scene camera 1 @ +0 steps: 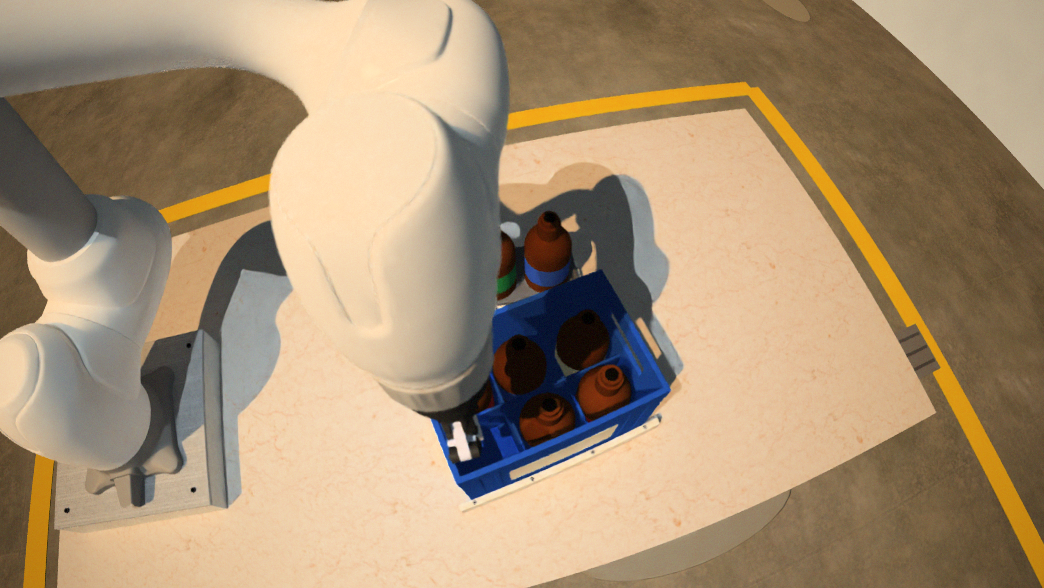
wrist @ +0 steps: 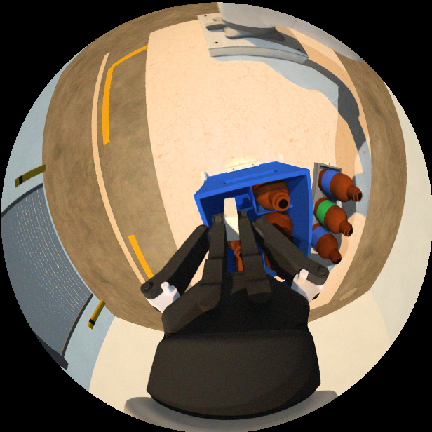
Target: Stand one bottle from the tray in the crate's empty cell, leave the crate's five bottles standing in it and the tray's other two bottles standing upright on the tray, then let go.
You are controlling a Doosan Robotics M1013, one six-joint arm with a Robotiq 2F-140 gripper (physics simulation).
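Frame: origin at the arm's base, x ahead, y left, z up, level; metres.
Where they show: arm's base, origin of the base link: point(scene camera 1: 132, 430).
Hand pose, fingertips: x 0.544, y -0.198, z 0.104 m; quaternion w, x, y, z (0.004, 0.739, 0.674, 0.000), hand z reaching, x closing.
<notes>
Each offset is from my fingertips to the top centre of the thing. "pt": to the spot under its first point. Level surfaces: height alone.
The blue crate {pt dz -0.009, dx +0.194, dy -0.039 m} point(scene camera 1: 635, 410) point(wrist: 212, 189) holds brown bottles {dz -0.005, dx +0.095, dy +0.093 m} point(scene camera 1: 519, 365) {dz -0.005, dx +0.190, dy +0.095 m} point(scene camera 1: 583, 343) {dz -0.005, dx +0.186, dy +0.014 m} point(scene camera 1: 604, 392) {dz -0.005, dx +0.101, dy +0.006 m} point(scene camera 1: 546, 420) point(wrist: 272, 196); these stand upright, and another {dz -0.005, dx +0.013, dy +0.087 m} point(scene camera 1: 485, 395) is largely hidden by the arm. The crate's near left cell holds no bottle. My gripper point(scene camera 1: 461, 441) point(wrist: 230, 207) is shut and empty, pointing down at that cell; its exact depth is unclear. Behind the crate, the tray point(wrist: 316, 176) bears a blue-banded bottle {dz -0.008, dx +0.205, dy +0.263 m} point(scene camera 1: 547, 255) point(wrist: 340, 186), a green-banded bottle {dz -0.008, dx +0.119, dy +0.281 m} point(scene camera 1: 505, 264) point(wrist: 334, 216) and another blue-banded bottle point(wrist: 326, 243). The arm hides part of the tray in the scene view.
A pale strip {pt dz -0.138, dx +0.105, dy -0.048 m} point(scene camera 1: 562, 465) runs along the crate's front. The robot's base plate point(scene camera 1: 146, 496) point(wrist: 250, 51) is to the left in the scene view. The arm's large white wrist point(scene camera 1: 394, 241) overhangs the crate's left side. Yellow floor lines point(scene camera 1: 832, 200) surround the pale work surface {dz -0.168 m} point(scene camera 1: 767, 306).
</notes>
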